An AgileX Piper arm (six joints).
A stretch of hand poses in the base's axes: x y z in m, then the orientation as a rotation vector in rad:
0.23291 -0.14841 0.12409 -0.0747 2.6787 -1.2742
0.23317 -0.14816 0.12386 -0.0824 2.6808 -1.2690
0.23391 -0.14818 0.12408 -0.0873 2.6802 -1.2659
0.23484 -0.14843 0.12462 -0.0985 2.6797 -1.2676
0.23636 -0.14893 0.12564 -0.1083 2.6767 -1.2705
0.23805 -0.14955 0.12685 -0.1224 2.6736 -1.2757
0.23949 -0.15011 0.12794 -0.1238 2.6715 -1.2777
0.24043 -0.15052 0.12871 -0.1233 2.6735 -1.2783
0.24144 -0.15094 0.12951 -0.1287 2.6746 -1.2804
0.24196 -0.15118 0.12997 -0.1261 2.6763 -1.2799
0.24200 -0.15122 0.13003 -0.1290 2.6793 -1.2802
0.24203 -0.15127 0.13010 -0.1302 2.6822 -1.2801
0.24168 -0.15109 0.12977 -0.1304 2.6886 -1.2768
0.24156 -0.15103 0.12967 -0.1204 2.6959 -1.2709
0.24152 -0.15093 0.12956 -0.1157 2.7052 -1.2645
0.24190 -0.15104 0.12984 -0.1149 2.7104 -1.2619
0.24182 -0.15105 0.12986 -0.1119 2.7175 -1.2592
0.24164 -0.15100 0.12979 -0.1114 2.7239 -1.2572
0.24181 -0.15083 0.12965 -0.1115 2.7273 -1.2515
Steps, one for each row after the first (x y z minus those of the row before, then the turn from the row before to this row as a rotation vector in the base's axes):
0.00026 0.00025 -0.00023 0.0033 0.0023 0.0050
0.00074 -0.00002 0.00022 0.0015 0.0000 0.0039
0.00093 -0.00025 0.00054 -0.0019 0.0037 0.0064
0.00152 -0.00050 0.00102 -0.0032 0.0016 0.0063
0.00169 -0.00062 0.00121 -0.0049 0.0037 0.0083
0.00144 -0.00056 0.00109 -0.0019 -0.0006 0.0012
0.00094 -0.00041 0.00077 0.0002 0.0017 -0.0012
0.00101 -0.00042 0.00080 -0.0013 0.0034 0.0022
0.00052 -0.00024 0.00046 0.0009 0.0004 -0.0021
0.00004 -0.00004 0.00006 0.0004 0.0035 0.0004
0.00003 -0.00005 0.00007 0.0007 0.0027 -0.0004
-0.00035 0.00018 -0.00033 0.0036 0.0042 -0.0017
-0.00012 0.00006 -0.00010 0.0060 0.0008 -0.0074
-0.00004 0.00010 -0.00011 0.0065 0.0040 -0.0050
0.00038 -0.00011 0.00028 0.0029 0.0032 -0.0019
-0.00008 -0.00001 0.00002 0.0036 0.0040 -0.0039
-0.00018 0.00005 -0.00007 0.0028 0.0045 -0.0023
0.00017 0.00017 -0.00014 0.0043 0.0009 0.0000

